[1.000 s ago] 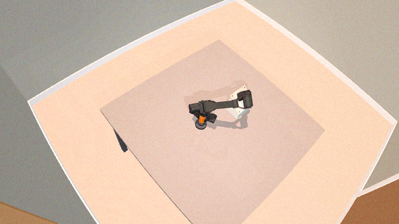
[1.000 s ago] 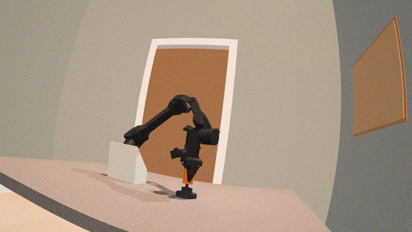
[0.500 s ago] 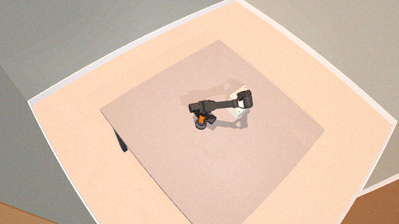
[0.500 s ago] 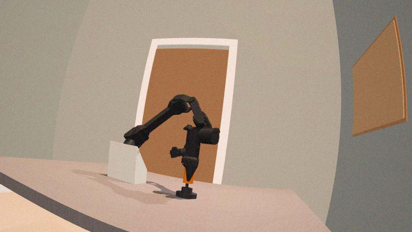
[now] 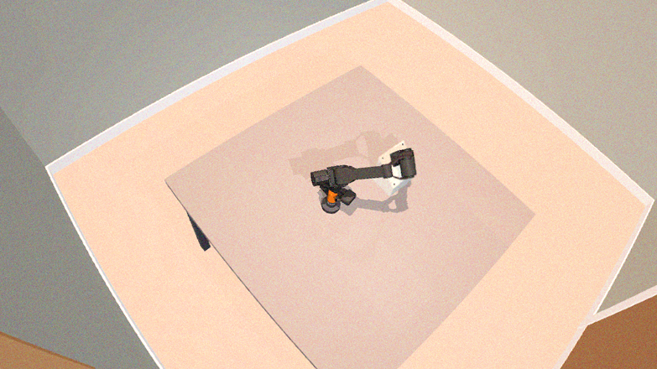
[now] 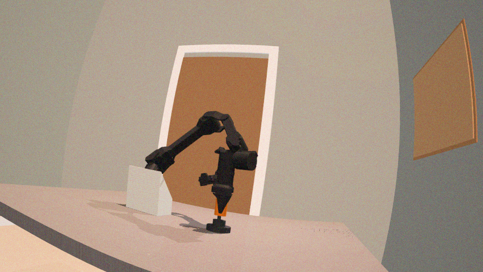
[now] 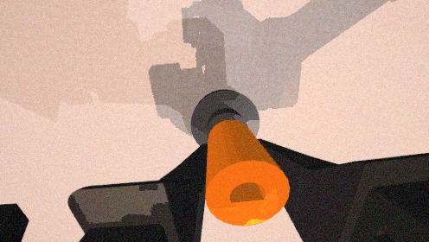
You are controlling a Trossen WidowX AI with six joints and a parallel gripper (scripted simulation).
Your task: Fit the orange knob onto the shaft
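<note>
My gripper tip is 20 mm below the orange knob. Also, from my gripper tip: pedestal (40 mm below).
</note>
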